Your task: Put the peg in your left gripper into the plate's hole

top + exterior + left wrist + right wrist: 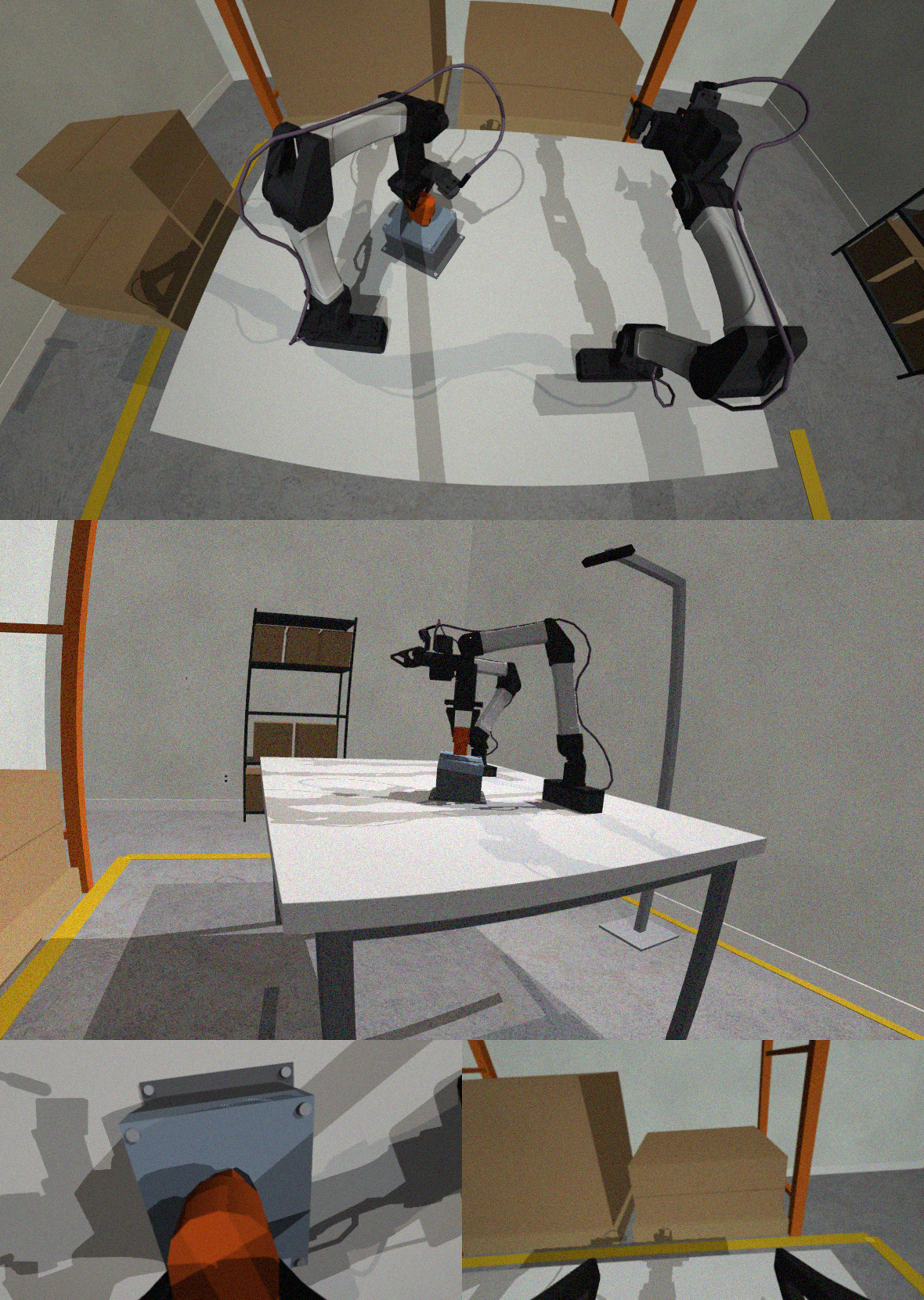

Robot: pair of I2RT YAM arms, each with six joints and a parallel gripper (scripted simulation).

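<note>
Now: left hand 80 mm above the blue-grey plate. The rest, counted from my left hand: orange peg (20 mm below).
</note>
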